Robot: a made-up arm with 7 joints.
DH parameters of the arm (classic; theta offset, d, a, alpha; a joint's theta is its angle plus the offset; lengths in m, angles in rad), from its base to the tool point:
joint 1: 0 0.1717 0 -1.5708
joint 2: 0 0 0 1.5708
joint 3: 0 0.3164 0.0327 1.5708
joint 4: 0 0 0.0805 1.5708
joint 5: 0 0.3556 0 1.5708
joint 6: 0 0 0.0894 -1.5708
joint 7: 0 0.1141 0 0
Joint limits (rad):
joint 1: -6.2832..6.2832
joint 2: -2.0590..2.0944
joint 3: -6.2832..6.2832
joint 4: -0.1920..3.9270
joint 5: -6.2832..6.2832
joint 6: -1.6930..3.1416
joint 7: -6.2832..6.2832
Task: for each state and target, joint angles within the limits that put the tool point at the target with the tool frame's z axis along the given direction. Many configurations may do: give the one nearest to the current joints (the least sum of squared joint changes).
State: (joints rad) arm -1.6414 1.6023 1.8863 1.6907 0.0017 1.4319 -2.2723
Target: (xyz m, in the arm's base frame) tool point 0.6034 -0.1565 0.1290 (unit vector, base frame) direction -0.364 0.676 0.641
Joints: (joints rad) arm -0.9363 1.9745 1.8542 2.0490 0.2620 1.8479 -2.2723
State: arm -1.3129 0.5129 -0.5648 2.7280 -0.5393 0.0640 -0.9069
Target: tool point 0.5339 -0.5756 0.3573 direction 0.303 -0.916 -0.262
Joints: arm -0.7074 0.9918 -0.4435 2.3713 -0.6663 0.2670 -0.9069
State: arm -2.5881 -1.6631 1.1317 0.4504 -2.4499 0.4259 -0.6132
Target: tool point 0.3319 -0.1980 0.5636 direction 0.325 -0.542 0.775
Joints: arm -2.3718 -1.3239 0.7878 1.2287 -2.8269 0.4105 -0.6132
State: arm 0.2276 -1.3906 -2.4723 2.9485 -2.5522 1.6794 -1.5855
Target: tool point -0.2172 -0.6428 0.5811 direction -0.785 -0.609 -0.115
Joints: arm 0.7619 -0.8380 -1.7069 2.2796 -2.1554 1.1277 -1.5855
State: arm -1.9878 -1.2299 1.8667 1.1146 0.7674 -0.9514 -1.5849
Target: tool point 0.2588 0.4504 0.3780 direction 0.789 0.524 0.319
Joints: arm -1.1128 -0.6647 1.9961 1.1207 0.6380 -0.9380 -1.5849
